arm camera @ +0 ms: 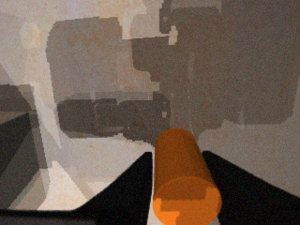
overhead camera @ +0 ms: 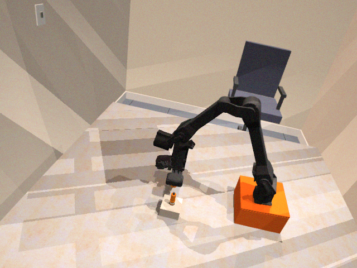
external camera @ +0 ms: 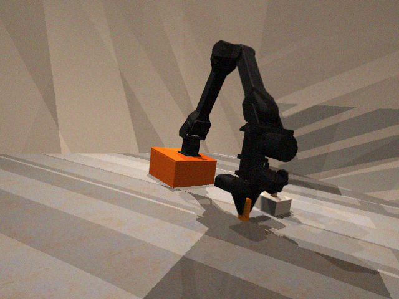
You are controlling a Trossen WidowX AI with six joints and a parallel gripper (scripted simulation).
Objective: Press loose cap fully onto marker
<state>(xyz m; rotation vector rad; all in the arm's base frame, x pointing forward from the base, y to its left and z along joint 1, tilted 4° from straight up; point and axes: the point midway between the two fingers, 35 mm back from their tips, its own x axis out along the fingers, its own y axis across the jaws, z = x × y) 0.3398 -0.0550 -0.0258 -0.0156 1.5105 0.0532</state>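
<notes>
My gripper tip is 10 mm past the pale holder block, 130 mm to the right of it and 10 mm below it. Also, from my gripper tip: orange cap: 10 mm above.
</notes>
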